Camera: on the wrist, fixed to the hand. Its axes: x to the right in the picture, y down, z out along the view.
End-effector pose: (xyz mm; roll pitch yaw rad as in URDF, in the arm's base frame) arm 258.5 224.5 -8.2 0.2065 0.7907 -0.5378
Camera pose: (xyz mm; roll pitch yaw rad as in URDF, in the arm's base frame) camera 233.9 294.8 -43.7 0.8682 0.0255 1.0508
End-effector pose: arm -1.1 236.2 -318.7 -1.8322 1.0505 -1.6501
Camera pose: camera -79.5 261.3 -312.2 1.9163 0.4573 2.0535
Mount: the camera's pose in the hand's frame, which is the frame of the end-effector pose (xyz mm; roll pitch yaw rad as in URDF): -15.0 33.3 -74.0 0.0760 0.2371 1.5650
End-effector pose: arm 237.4 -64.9 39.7 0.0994 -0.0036 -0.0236
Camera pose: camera 223.6 -24.1 -30.7 0.0729 0.1377 1.5410
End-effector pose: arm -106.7 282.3 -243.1 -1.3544 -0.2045 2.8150
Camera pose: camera -81.2 342.4 -293.5 -1.5903 1.3597 2.7160
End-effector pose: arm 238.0 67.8 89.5 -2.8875 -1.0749 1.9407
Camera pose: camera 308.1 27.7 106.4 -1.9893 0.0031 0.3875
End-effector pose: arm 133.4 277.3 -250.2 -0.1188 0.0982 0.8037
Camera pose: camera 100.3 277.9 -325.8 0.1800 0.3547 2.4050
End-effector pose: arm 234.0 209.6 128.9 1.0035 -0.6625 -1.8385
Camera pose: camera 312.7 192.8 110.5 -0.7453 -0.5827 0.2623
